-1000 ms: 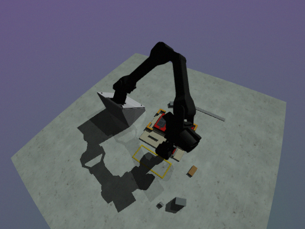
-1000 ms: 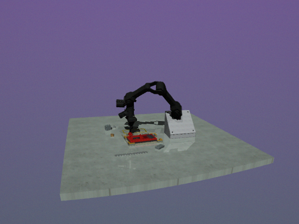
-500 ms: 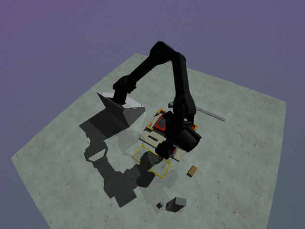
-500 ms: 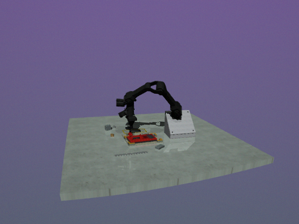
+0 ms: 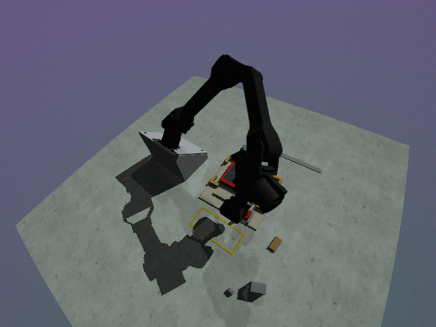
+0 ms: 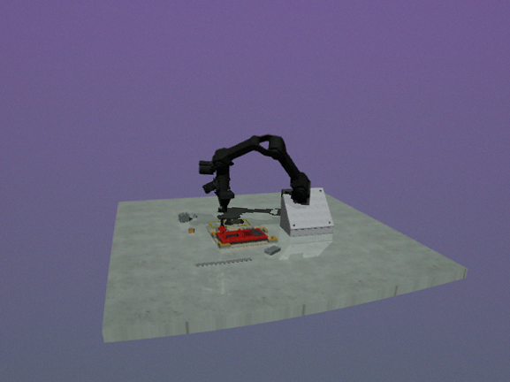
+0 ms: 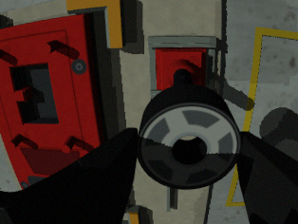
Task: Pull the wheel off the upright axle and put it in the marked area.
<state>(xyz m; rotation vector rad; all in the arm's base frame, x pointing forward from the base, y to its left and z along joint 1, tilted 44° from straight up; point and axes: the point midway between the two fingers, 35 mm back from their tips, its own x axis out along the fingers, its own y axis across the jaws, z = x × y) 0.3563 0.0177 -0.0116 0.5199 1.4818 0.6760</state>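
My gripper tip is 7 cm past the grey base board, 9 cm to the right of it and 9 cm above it. The rest, counted from my gripper tip: brown block (14 cm ahead, 2 cm to the right, 10 cm below); then long grey bar (4 cm ahead, 33 cm to the left, 10 cm below).
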